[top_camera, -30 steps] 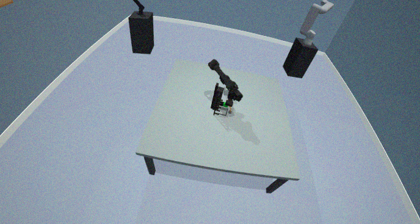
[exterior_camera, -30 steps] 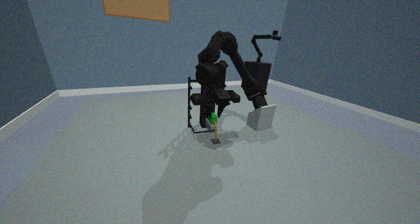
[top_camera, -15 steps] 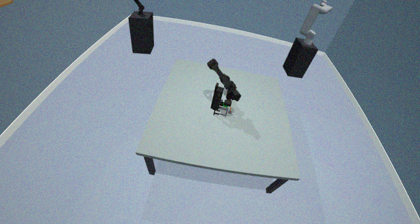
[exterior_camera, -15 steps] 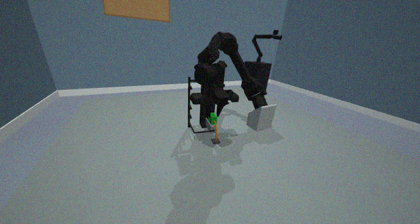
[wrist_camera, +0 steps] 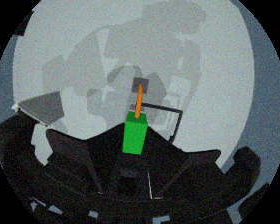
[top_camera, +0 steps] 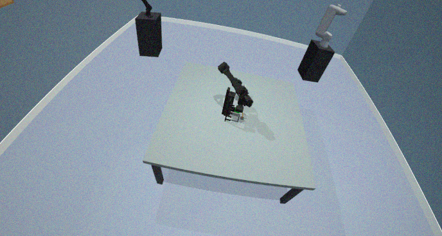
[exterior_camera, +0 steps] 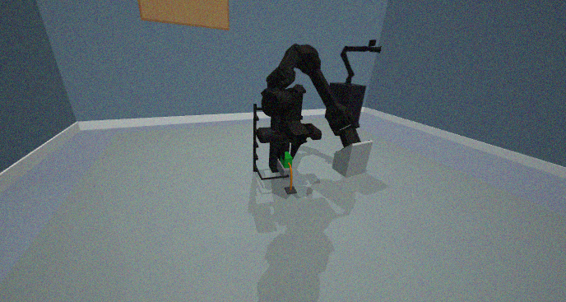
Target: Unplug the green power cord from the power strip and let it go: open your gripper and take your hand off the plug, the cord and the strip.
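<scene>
The green plug is 30 mm to the right of my gripper tip. The rest, counted from my gripper tip: grey block 10 mm ahead, 50 mm to the left, 80 mm below.
</scene>
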